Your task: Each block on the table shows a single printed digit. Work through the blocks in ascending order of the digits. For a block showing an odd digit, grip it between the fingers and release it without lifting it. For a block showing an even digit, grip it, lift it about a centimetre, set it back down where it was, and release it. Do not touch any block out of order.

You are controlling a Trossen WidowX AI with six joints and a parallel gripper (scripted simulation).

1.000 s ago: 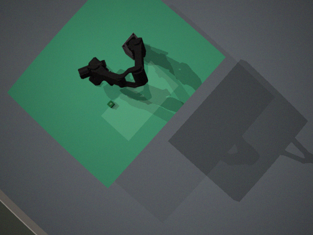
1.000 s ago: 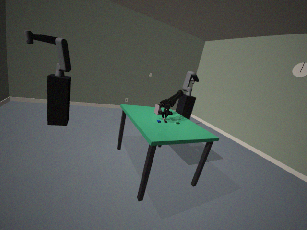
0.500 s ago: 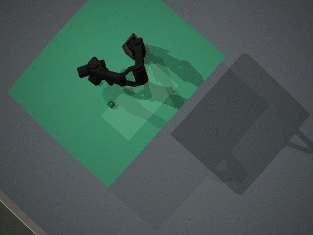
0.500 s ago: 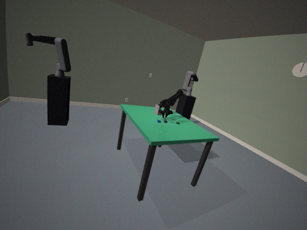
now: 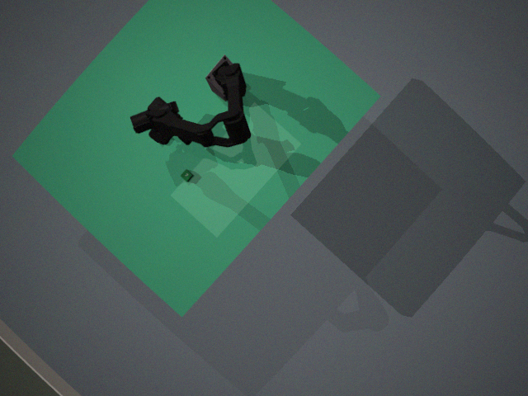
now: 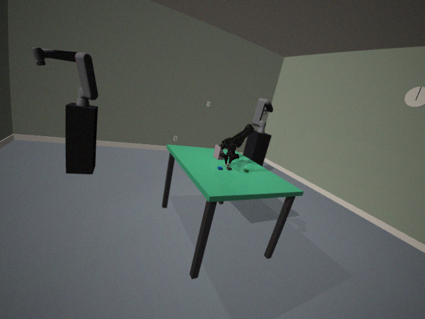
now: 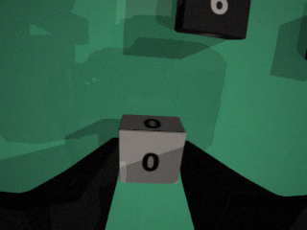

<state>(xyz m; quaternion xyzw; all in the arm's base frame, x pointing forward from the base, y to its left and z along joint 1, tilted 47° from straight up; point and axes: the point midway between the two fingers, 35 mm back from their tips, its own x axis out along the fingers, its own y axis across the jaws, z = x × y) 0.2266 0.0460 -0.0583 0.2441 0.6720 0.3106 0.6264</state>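
My gripper tip is now right at the white block. Round my gripper tip: blue block (11 cm to the right, 8 cm ahead, 1 cm below); black block (8 cm ahead, 2 cm to the right, 1 cm below); green block (15 cm to the left, 11 cm ahead, 1 cm below).
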